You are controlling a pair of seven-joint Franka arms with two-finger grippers.
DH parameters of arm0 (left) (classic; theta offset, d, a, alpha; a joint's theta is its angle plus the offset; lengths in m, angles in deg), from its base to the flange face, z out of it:
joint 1: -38 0.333 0 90
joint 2: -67.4 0 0 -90
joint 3: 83.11 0.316 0.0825 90
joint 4: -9.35 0 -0.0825 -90
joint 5: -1.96 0.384 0 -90
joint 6: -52.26 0 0.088 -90
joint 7: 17.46 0.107 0 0
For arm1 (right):
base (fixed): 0 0 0 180
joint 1: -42.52 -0.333 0 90
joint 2: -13.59 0 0 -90
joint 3: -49.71 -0.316 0.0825 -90
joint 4: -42.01 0 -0.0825 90
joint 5: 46.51 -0.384 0 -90
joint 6: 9.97 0 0.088 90
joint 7: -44.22 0.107 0 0
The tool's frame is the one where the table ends.
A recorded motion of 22 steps. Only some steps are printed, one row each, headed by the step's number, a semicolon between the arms.
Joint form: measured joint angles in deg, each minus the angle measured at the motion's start. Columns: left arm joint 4, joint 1, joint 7, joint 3, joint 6, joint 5, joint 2; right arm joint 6, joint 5, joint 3, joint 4, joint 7, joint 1, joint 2.
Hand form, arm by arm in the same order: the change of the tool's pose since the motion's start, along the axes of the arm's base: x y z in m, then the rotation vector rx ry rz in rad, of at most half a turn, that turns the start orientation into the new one. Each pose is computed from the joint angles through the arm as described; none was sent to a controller.
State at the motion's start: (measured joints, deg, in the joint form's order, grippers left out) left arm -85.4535 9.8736 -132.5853 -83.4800 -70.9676 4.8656 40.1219; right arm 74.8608 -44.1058 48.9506 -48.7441 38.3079 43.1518 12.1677
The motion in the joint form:
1: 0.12 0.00 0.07 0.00 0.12 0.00 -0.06; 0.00 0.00 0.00 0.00 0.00 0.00 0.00
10: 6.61 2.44 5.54 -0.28 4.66 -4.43 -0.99; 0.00 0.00 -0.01 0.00 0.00 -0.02 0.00
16: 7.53 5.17 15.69 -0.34 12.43 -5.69 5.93; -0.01 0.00 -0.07 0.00 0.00 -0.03 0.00
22: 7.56 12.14 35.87 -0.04 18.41 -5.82 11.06; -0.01 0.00 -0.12 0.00 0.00 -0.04 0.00
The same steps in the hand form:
1: 0.0003 -0.0001 0.0001 0.0006 0.0009 -0.0011; 0.0000 0.0000 0.0000 0.0000 0.0000 0.0000
10: 0.0259 0.0125 0.0345 -0.0665 0.0163 -0.0197; 0.0000 0.0003 0.0000 0.0000 0.0000 0.0005
16: 0.0199 0.0483 0.1126 -0.0821 0.0191 -0.1469; 0.0000 0.0009 0.0000 0.0000 0.0002 0.0017
22: 0.0265 0.1338 0.1626 -0.0712 0.0222 -0.3766; 0.0000 0.0015 0.0000 -0.0001 0.0002 0.0028

